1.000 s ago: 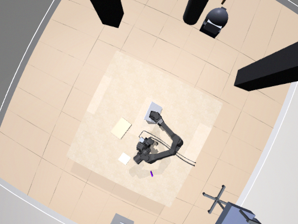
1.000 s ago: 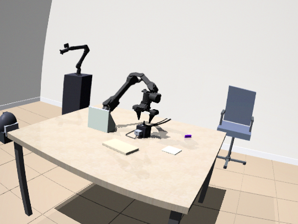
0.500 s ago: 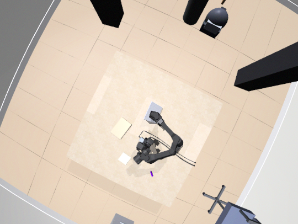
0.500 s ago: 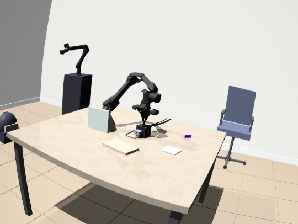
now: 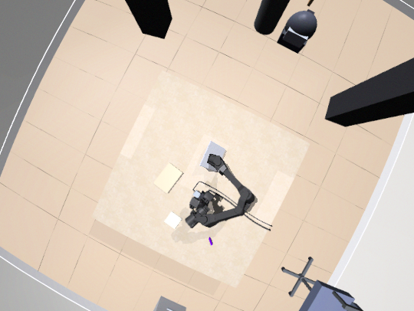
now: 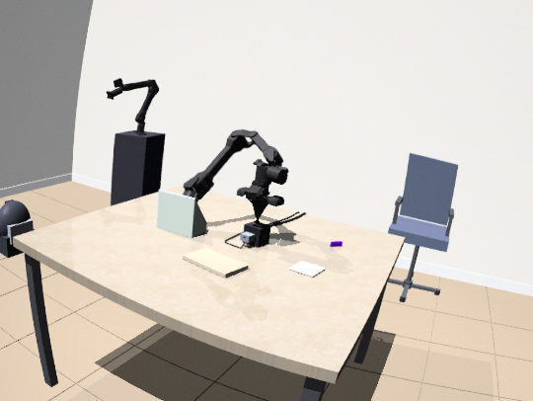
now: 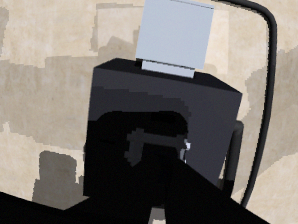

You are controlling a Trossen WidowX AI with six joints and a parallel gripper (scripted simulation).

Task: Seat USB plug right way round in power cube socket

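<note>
Right now my gripper tip is 4 cm above the USB socket and 1 cm to the right of it. The rest, counted from my gripper tip: purple block (31 cm ahead, 16 cm to the left, 10 cm below); then USB plug (1 cm below).
</note>
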